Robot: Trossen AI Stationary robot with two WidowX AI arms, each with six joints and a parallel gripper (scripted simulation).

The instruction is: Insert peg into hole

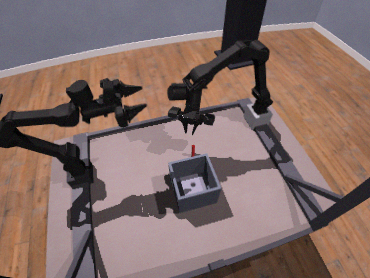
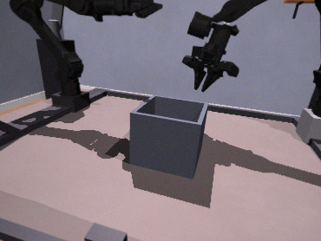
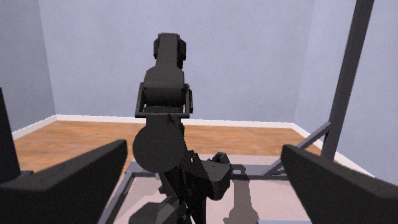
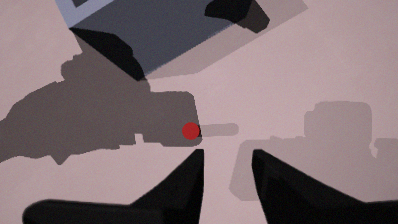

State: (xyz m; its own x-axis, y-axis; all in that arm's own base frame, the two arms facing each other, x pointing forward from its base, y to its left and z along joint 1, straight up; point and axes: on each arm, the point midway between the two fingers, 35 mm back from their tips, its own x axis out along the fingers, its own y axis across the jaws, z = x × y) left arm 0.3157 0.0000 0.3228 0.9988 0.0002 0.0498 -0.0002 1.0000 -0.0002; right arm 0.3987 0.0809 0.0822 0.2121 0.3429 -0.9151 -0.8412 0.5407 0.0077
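Now: the red peg 4 cm behind my right hand and 13 cm below it. Round my right hand: light plate (20 cm behind, 7 cm to the left, 13 cm below).
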